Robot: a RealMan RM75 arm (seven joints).
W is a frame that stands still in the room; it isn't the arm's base.
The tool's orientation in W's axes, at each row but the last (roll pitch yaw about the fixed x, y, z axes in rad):
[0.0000 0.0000 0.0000]
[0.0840 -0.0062 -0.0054]
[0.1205 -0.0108 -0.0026]
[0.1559 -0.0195 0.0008]
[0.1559 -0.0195 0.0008]
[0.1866 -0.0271 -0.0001]
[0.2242 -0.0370 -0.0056]
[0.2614 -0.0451 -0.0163]
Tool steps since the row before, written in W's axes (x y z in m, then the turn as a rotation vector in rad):
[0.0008 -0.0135 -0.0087 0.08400 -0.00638 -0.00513]
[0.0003 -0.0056 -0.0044 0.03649 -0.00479 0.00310]
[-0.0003 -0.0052 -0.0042 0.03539 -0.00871 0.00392]
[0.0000 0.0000 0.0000 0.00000 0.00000 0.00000]
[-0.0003 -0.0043 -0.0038 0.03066 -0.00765 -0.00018]
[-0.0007 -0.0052 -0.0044 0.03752 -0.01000 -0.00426]
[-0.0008 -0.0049 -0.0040 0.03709 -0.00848 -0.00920]
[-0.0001 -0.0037 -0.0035 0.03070 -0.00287 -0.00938]
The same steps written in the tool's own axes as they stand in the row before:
[0.0008 -0.0135 -0.0087 0.08400 -0.00638 -0.00513]
[0.0003 -0.0059 -0.0039 0.03653 -0.00434 0.00325]
[-0.0003 -0.0057 -0.0035 0.03545 -0.00813 0.00455]
[0.0000 0.0000 0.0000 0.00000 0.00000 0.00000]
[-0.0004 -0.0048 -0.0031 0.03064 -0.00770 0.00042]
[-0.0008 -0.0059 -0.0033 0.03739 -0.01080 -0.00333]
[-0.0009 -0.0057 -0.0028 0.03677 -0.01041 -0.00846]
[-0.0002 -0.0045 -0.0024 0.03029 -0.00507 -0.00978]

